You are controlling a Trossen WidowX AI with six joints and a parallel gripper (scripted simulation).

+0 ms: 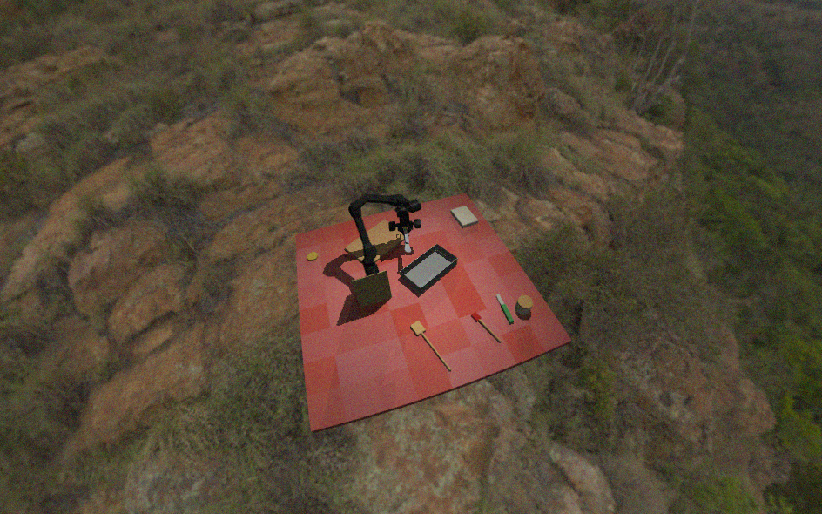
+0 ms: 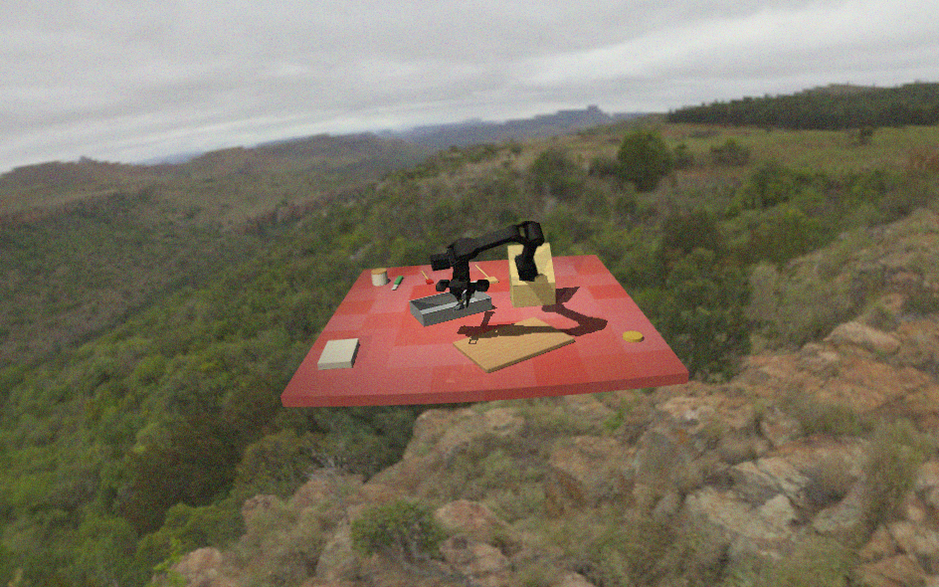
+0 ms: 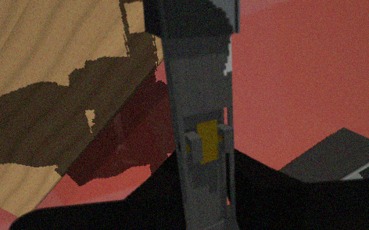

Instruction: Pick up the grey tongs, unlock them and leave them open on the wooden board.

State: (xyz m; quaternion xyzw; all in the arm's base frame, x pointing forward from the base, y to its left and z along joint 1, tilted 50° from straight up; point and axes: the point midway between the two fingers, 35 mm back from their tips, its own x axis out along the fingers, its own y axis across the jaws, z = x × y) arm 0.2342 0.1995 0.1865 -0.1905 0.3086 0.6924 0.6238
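Now: the wooden board 180 mm behind my gripper tip, 100 mm to the left of it and 100 mm below it. Also, from my gripper tip: roasting tin (90 mm ahead, 220 mm to the right, 80 mm below); yellow lock piece (20 mm to the left, 40 mm above); tan block (440 mm ahead, 170 mm to the left, 90 mm below).
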